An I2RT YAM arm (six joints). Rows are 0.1 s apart.
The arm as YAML. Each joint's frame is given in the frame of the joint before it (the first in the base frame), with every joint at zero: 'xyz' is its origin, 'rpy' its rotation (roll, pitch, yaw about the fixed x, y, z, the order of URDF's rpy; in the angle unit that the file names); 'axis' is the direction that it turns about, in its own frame. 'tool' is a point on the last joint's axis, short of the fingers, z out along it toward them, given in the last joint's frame.
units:
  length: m
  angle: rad
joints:
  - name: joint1
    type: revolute
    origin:
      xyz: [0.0, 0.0, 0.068]
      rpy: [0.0, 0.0, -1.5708]
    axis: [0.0, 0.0, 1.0]
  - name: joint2
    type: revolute
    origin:
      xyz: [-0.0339, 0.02, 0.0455]
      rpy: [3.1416, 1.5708, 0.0]
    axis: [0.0, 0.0, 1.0]
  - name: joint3
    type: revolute
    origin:
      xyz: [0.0, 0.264, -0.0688]
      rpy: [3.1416, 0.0, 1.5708]
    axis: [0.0, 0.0, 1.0]
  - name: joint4
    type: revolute
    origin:
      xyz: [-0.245, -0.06, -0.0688]
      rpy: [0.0, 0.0, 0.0]
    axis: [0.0, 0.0, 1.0]
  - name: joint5
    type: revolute
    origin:
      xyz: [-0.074, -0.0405, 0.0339]
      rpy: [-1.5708, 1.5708, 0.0]
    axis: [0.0, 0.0, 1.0]
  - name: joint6
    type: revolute
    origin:
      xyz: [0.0, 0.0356, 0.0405]
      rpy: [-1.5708, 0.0, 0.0]
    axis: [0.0, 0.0, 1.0]
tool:
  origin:
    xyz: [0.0, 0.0, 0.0]
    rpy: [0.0, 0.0, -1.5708]
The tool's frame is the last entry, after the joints.
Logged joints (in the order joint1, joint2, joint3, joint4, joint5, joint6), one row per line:
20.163, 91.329, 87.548, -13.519, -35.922, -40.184
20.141, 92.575, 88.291, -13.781, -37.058, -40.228
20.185, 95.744, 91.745, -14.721, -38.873, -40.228
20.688, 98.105, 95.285, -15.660, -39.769, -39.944
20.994, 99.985, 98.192, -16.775, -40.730, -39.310
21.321, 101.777, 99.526, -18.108, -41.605, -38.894
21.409, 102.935, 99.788, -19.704, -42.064, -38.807
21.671, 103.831, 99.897, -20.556, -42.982, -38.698
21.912, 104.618, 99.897, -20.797, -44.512, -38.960
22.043, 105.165, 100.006, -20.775, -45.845, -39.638
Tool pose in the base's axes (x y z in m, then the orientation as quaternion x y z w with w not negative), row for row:
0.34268, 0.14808, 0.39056, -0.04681, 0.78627, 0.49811, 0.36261
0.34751, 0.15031, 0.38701, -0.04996, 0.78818, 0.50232, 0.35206
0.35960, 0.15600, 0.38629, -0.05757, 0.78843, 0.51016, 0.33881
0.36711, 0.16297, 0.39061, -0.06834, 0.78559, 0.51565, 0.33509
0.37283, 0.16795, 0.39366, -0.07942, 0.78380, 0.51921, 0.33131
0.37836, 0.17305, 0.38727, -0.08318, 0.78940, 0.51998, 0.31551
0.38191, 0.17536, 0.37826, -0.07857, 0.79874, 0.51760, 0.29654
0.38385, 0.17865, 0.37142, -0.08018, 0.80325, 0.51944, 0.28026
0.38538, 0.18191, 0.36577, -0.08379, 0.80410, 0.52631, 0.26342
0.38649, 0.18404, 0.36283, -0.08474, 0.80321, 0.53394, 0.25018
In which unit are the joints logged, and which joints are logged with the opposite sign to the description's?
The joints are logged in degrees. Opposite sign: joint6.
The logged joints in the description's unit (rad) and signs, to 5 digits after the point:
0.35191, 1.59399, 1.52800, -0.23595, -0.62696, 0.70134
0.35153, 1.61574, 1.54097, -0.24052, -0.64678, 0.70211
0.35229, 1.67105, 1.60125, -0.25693, -0.67846, 0.70211
0.36107, 1.71226, 1.66304, -0.27332, -0.69410, 0.69715
0.36641, 1.74507, 1.71377, -0.29278, -0.71087, 0.68609
0.37212, 1.77634, 1.73706, -0.31604, -0.72614, 0.67883
0.37366, 1.79655, 1.74163, -0.34390, -0.73416, 0.67731
0.37823, 1.81219, 1.74353, -0.35877, -0.75018, 0.67541
0.38244, 1.82593, 1.74353, -0.36298, -0.77688, 0.67998
0.38472, 1.83548, 1.74543, -0.36259, -0.80015, 0.69181

